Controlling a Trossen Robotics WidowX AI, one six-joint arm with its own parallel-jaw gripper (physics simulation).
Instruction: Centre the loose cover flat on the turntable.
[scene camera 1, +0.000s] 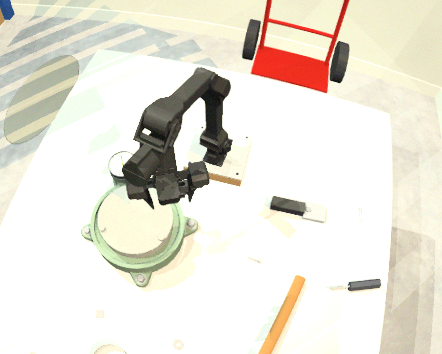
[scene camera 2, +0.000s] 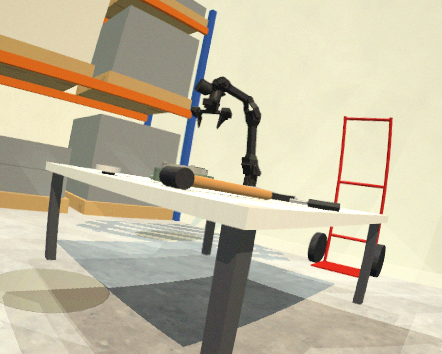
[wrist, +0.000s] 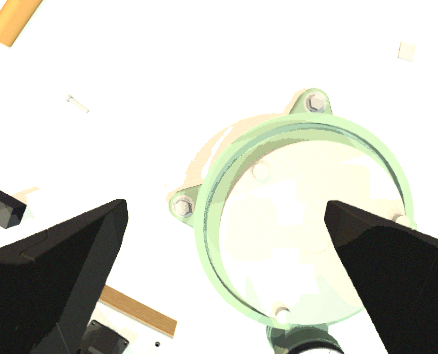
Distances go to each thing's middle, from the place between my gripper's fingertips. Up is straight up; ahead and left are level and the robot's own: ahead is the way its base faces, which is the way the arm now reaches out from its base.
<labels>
My hand is 13 cm to the left of the round cover (scene camera 1: 131, 228) and 20 cm above it. Also, from my hand: hammer (scene camera 2: 183, 178) (18 cm ahead, 34 cm to the left, 24 cm below).
</labels>
